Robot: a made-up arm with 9 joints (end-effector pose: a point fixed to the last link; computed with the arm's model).
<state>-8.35 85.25 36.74 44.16 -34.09 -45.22 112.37 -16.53 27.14</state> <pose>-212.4 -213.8 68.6 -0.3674 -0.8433 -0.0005 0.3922</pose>
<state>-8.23 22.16 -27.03 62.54 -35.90 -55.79 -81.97 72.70 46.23</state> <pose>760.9 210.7 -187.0 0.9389 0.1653 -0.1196 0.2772</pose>
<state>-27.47 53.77 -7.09 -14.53 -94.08 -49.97 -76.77 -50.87 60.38</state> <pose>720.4 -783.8 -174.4 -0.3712 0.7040 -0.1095 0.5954</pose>
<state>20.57 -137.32 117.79 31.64 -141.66 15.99 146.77 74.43 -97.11</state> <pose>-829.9 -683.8 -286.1 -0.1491 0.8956 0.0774 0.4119</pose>
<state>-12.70 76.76 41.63 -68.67 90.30 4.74 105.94 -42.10 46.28</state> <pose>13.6 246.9 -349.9 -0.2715 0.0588 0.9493 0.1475</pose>
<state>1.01 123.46 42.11 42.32 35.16 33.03 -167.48 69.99 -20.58</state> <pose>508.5 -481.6 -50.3 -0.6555 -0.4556 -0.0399 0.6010</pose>
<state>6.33 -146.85 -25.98 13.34 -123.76 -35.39 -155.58 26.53 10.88</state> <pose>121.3 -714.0 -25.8 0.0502 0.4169 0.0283 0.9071</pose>
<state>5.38 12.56 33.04 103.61 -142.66 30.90 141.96 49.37 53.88</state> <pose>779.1 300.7 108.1 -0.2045 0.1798 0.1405 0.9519</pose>
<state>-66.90 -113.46 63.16 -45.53 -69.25 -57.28 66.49 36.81 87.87</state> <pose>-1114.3 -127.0 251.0 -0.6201 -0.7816 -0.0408 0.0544</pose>
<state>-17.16 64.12 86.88 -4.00 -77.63 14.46 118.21 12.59 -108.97</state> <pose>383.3 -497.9 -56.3 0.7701 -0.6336 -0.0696 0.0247</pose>
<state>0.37 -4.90 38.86 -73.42 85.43 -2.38 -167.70 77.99 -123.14</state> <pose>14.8 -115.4 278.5 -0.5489 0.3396 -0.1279 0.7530</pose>
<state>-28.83 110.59 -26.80 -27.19 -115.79 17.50 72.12 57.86 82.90</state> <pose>857.1 -247.2 510.0 -0.5597 -0.1072 0.2201 0.7917</pose>
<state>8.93 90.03 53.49 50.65 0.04 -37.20 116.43 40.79 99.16</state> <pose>-38.5 182.1 -99.9 -0.7225 -0.5596 -0.1687 0.3693</pose>
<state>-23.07 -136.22 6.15 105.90 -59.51 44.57 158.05 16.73 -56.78</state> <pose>-470.9 -799.3 865.4 0.8277 -0.4003 0.3698 0.1341</pose>
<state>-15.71 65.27 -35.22 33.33 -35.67 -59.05 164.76 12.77 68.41</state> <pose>26.3 -545.1 -36.4 0.1845 0.7458 -0.5542 0.3203</pose>
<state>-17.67 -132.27 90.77 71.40 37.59 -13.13 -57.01 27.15 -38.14</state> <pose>-1005.3 -354.8 -163.6 -0.1939 -0.6390 0.7312 0.1390</pose>
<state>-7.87 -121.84 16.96 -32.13 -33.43 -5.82 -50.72 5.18 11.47</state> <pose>-1050.0 -447.3 -190.8 -0.1611 0.8879 0.3720 0.2172</pose>
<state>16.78 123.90 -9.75 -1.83 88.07 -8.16 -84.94 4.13 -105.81</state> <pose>748.1 -435.2 -69.3 -0.6644 -0.4528 0.2132 0.5550</pose>
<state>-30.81 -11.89 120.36 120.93 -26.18 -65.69 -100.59 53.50 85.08</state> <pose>-998.9 -282.0 -23.3 0.1808 0.2058 -0.8887 0.3678</pose>
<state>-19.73 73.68 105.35 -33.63 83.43 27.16 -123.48 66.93 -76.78</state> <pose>175.7 -510.8 -44.6 0.1532 -0.8957 -0.3419 0.2393</pose>
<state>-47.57 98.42 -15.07 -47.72 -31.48 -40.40 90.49 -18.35 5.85</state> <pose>670.4 -736.2 864.0 0.3944 -0.5183 0.4362 0.6209</pose>
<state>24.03 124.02 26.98 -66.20 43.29 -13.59 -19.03 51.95 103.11</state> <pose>683.1 -536.3 -785.2 -0.7961 0.5586 0.1993 0.1206</pose>
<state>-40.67 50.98 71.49 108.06 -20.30 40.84 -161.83 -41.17 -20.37</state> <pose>697.5 -478.9 -686.5 -0.9173 0.2403 0.2824 0.1449</pose>
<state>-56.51 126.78 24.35 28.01 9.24 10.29 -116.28 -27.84 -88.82</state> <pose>759.5 -1081.4 347.3 -0.9139 0.1836 0.2302 0.2793</pose>
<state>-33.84 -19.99 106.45 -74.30 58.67 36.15 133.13 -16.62 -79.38</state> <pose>-681.9 -348.4 99.5 0.0741 -0.6334 -0.7131 0.2914</pose>
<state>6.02 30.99 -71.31 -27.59 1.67 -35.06 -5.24 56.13 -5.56</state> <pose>412.3 805.3 436.1 0.7253 0.6444 0.2357 0.0567</pose>
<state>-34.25 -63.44 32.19 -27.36 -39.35 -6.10 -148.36 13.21 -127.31</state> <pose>-594.7 -403.3 304.7 -0.4674 -0.3052 -0.5182 0.6480</pose>
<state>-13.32 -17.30 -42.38 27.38 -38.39 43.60 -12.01 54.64 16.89</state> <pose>336.6 510.5 122.9 -0.9257 -0.0359 0.1283 0.3539</pose>
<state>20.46 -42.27 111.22 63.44 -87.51 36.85 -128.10 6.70 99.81</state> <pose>-1116.8 212.6 503.5 0.1900 0.6800 -0.7081 0.0110</pose>
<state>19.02 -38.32 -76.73 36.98 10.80 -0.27 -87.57 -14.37 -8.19</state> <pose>-514.9 436.4 1136.0 0.5751 0.4310 0.6949 0.0252</pose>
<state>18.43 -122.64 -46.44 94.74 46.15 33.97 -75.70 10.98 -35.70</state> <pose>-411.0 -1203.3 517.0 0.5521 -0.5509 -0.3497 0.5191</pose>
